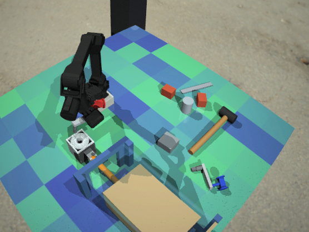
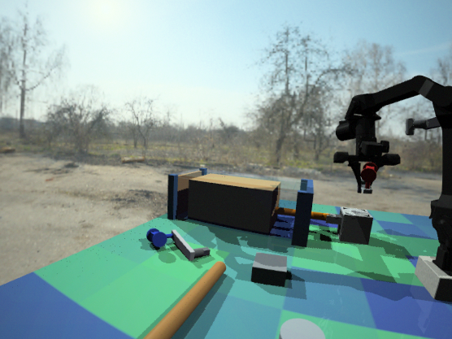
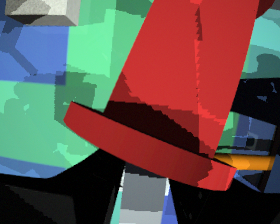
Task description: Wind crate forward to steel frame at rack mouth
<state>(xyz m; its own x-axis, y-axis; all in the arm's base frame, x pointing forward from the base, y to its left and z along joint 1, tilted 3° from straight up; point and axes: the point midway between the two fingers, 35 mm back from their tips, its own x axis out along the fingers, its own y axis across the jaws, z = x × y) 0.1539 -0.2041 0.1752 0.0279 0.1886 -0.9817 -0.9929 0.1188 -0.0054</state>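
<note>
Now: gripper tip 20 mm below the red-knobbed crank. The rest, counted from my gripper tip: grey winch: 150 mm below, 70 mm to the right, 20 mm behind; then red knob: 40 mm to the left, 40 mm above, 10 mm ahead; then blue frame: 150 mm ahead, 80 mm to the right, 80 mm below.
</note>
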